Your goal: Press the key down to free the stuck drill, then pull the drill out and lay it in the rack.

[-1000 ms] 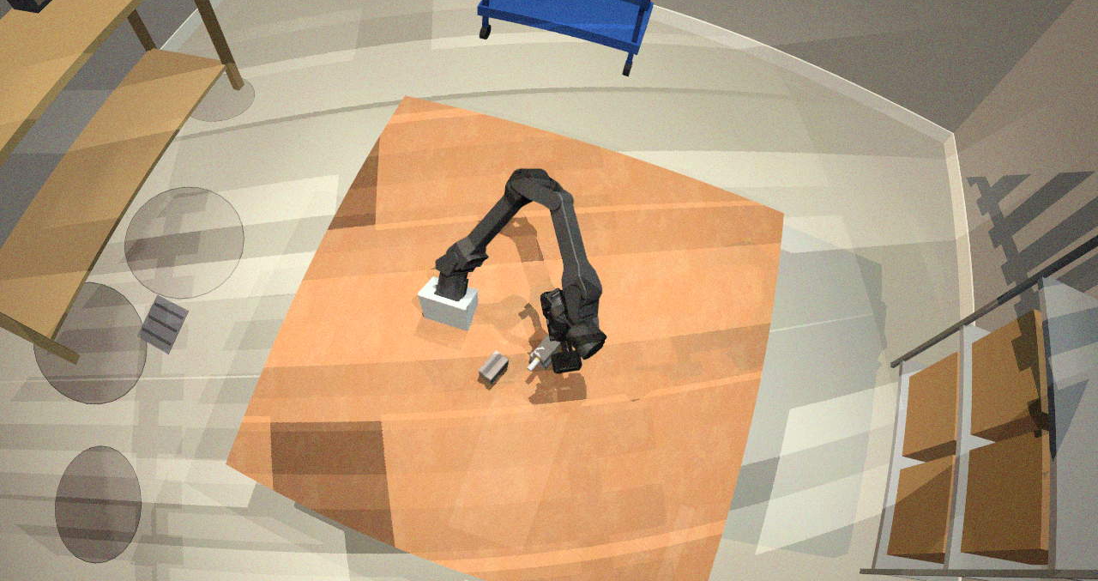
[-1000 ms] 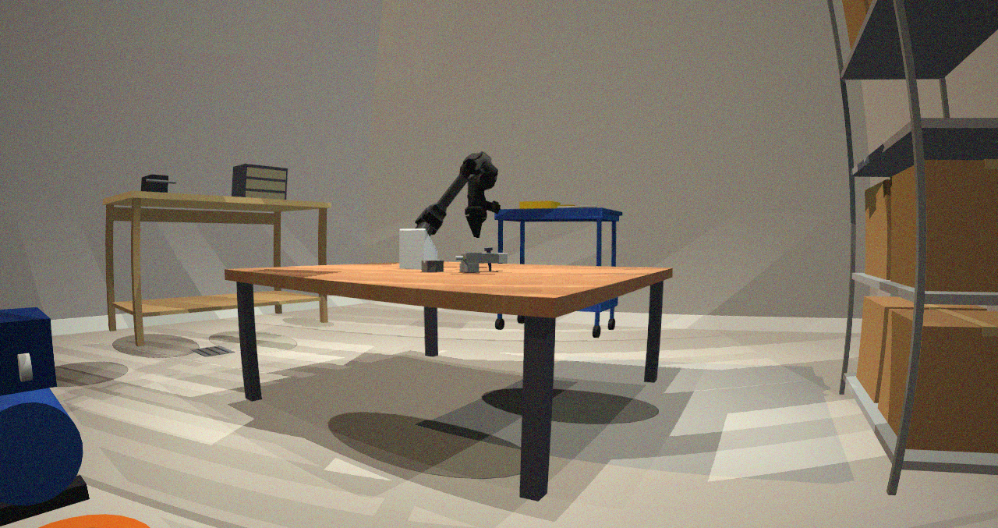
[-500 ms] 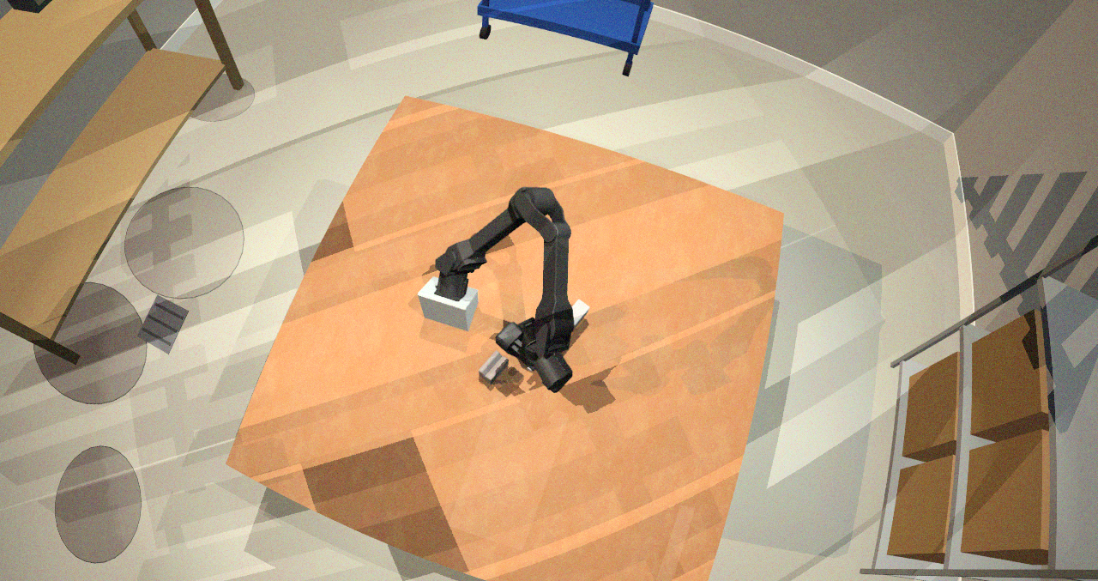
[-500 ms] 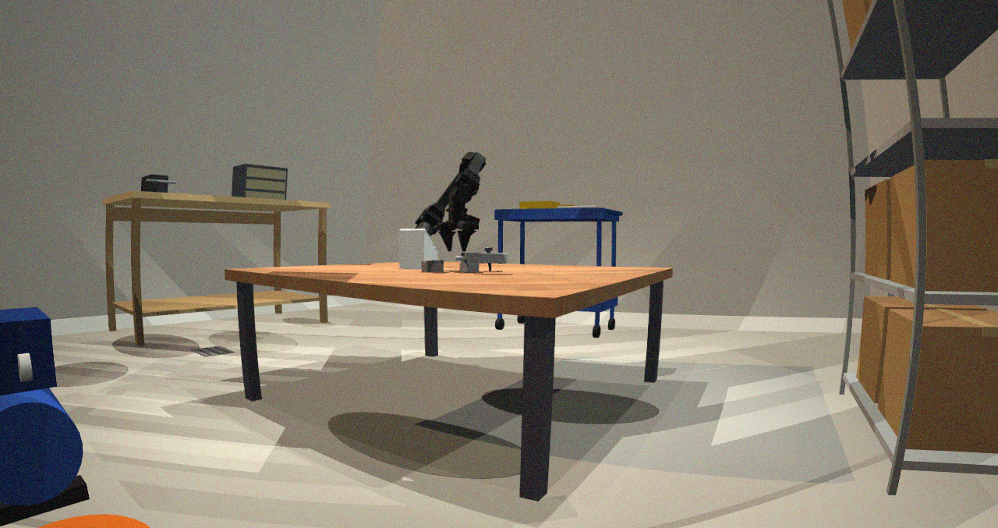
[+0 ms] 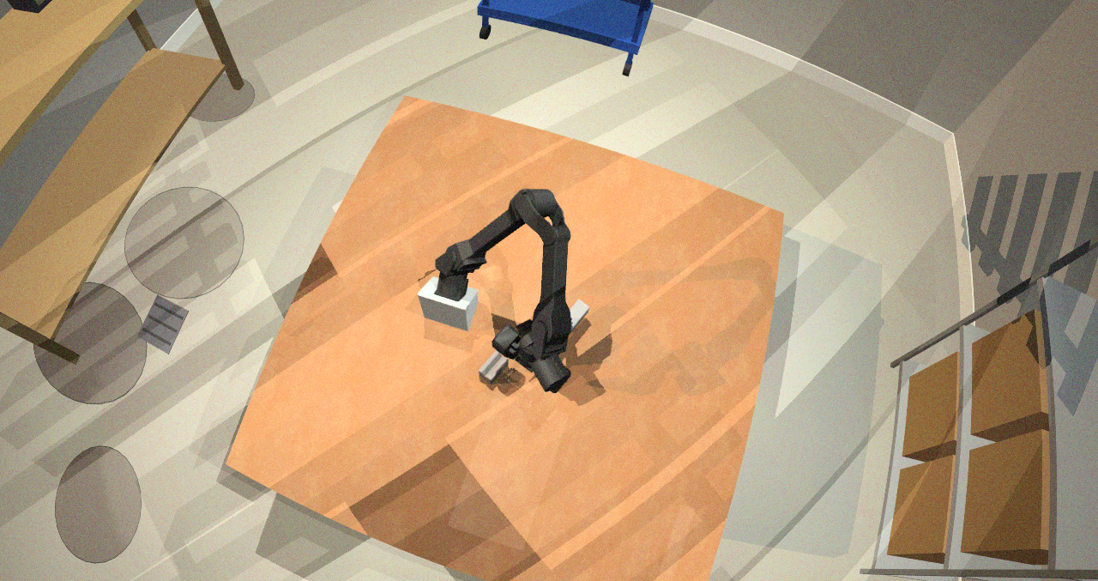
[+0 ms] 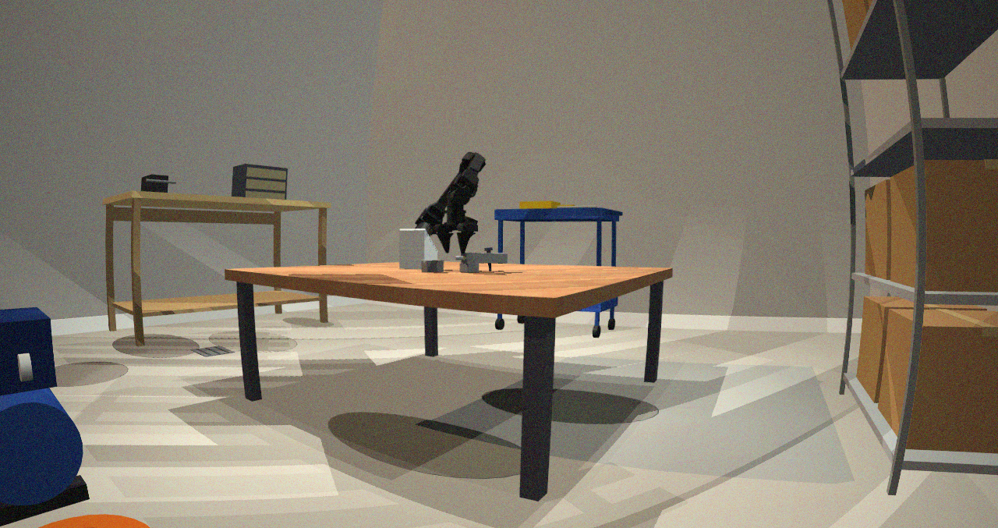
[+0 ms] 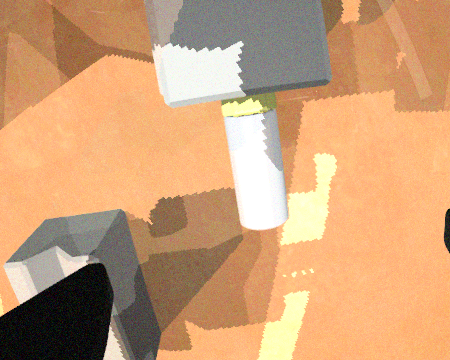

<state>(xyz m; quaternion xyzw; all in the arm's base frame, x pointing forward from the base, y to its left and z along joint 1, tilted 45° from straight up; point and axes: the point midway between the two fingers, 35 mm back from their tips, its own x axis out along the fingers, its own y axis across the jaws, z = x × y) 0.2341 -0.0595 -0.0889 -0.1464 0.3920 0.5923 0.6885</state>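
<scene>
Now: the drill 60 mm to the left of my gripper tip, 20 mm below it and 20 mm ahead of it. The rest, counted from my gripper tip: dark key (140 mm to the left, 50 mm ahead, 10 mm below); grey housing (120 mm to the left, 40 mm ahead, 30 mm below); small grey rack (90 mm behind, 50 mm below, 10 mm to the right).
</scene>
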